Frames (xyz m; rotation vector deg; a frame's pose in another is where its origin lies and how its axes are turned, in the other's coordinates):
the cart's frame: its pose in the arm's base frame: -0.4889 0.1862 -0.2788 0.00 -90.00 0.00
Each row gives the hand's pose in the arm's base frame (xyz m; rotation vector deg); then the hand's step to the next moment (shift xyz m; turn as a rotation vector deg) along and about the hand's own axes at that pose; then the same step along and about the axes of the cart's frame.
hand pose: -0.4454 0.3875 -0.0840 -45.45 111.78 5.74
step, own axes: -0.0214 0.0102 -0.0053 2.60 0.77 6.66
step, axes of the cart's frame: 0.0177 0.0163 0.0035 -5.72 1.94 -3.90
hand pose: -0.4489 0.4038 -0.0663 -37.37 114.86 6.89
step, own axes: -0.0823 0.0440 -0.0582 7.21 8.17 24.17
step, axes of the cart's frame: 0.0908 0.0498 0.0370 -19.88 12.48 -12.33
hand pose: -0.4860 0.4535 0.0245 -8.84 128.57 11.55
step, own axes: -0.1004 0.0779 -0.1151 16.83 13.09 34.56
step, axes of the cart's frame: 0.1568 0.0577 0.0383 -33.37 18.95 -13.29
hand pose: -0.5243 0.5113 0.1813 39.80 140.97 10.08
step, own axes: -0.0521 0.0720 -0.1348 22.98 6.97 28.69
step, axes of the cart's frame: 0.1566 0.0385 0.0071 -33.17 17.04 -2.99
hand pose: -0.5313 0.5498 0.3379 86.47 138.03 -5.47
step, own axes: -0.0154 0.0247 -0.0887 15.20 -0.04 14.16
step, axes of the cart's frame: 0.0914 0.0164 -0.0093 -17.81 10.21 3.18
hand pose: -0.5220 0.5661 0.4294 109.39 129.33 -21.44
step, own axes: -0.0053 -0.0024 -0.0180 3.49 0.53 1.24
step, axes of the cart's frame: 0.0189 -0.0001 0.0008 -2.21 3.01 0.12
